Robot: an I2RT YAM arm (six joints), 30 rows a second.
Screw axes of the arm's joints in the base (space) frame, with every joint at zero. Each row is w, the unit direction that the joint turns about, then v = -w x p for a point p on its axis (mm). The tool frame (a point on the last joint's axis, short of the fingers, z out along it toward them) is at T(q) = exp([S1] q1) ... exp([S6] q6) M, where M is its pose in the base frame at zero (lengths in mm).
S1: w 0 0 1 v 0 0 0
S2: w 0 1 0 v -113.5 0 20
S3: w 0 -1 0 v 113.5 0 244
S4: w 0 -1 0 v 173.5 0 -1
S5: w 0 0 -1 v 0 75 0
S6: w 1 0 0 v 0 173.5 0
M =
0 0 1 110.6
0 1 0 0
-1 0 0 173.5
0 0 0 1
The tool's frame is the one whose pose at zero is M.
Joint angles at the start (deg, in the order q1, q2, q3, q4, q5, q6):
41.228 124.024 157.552 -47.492 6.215 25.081
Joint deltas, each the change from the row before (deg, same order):
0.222 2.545 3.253 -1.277 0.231 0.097
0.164 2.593 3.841 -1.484 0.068 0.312
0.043 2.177 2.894 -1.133 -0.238 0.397
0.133 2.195 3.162 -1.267 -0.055 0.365
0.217 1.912 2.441 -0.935 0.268 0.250
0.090 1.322 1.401 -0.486 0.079 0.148
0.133 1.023 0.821 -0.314 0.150 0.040
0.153 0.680 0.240 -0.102 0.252 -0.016
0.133 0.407 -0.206 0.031 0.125 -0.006
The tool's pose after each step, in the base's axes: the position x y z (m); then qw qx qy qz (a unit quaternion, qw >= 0). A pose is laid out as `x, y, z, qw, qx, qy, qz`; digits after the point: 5 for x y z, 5 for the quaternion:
0.34140, 0.29618, 0.48552, 0.53504, -0.07769, 0.78654, 0.29843
0.34446, 0.30058, 0.48139, 0.53272, -0.07658, 0.78789, 0.29929
0.34792, 0.30431, 0.47618, 0.52839, -0.07587, 0.79021, 0.30104
0.35020, 0.30783, 0.47152, 0.52520, -0.07489, 0.79190, 0.30242
0.35229, 0.31187, 0.46606, 0.52268, -0.07369, 0.79410, 0.30129
0.35460, 0.31489, 0.46114, 0.52007, -0.07332, 0.79625, 0.30021
0.35660, 0.31806, 0.45618, 0.51729, -0.07375, 0.79887, 0.29794
0.35827, 0.32111, 0.45165, 0.51484, -0.07423, 0.80159, 0.29477
0.35978, 0.32389, 0.44747, 0.51172, -0.07522, 0.80446, 0.29212

